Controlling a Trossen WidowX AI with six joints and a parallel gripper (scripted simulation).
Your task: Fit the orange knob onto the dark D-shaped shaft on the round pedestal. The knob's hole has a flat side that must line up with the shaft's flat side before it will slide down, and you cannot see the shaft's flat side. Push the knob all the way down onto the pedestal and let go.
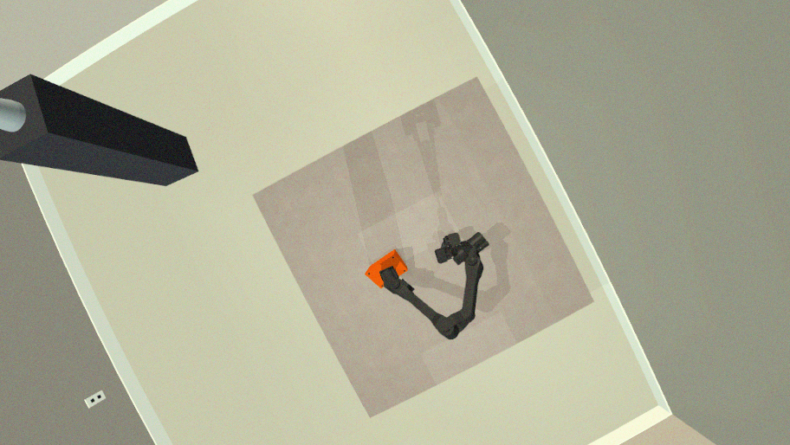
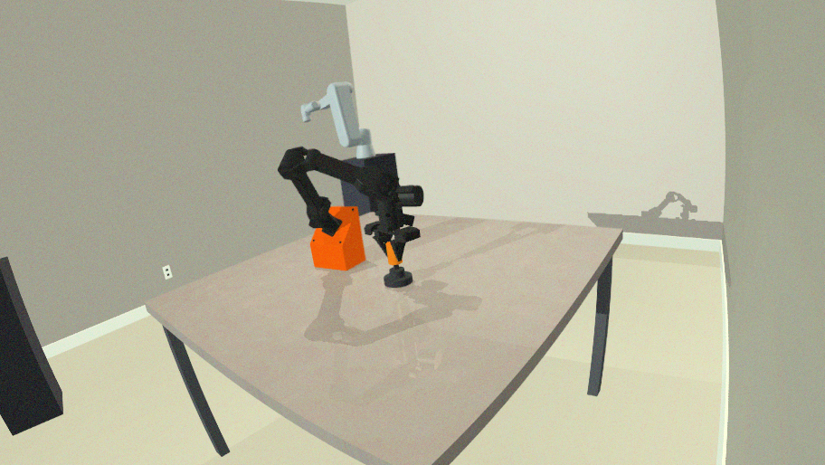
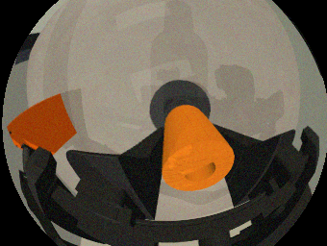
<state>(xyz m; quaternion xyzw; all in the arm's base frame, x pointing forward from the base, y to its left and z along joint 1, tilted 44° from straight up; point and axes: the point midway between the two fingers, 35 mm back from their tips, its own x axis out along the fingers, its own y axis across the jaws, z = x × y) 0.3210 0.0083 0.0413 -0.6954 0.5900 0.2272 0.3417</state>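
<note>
The orange knob is 20 mm above my gripper tip. Also, from my gripper tip: dark round pedestal (40 mm below).
</note>
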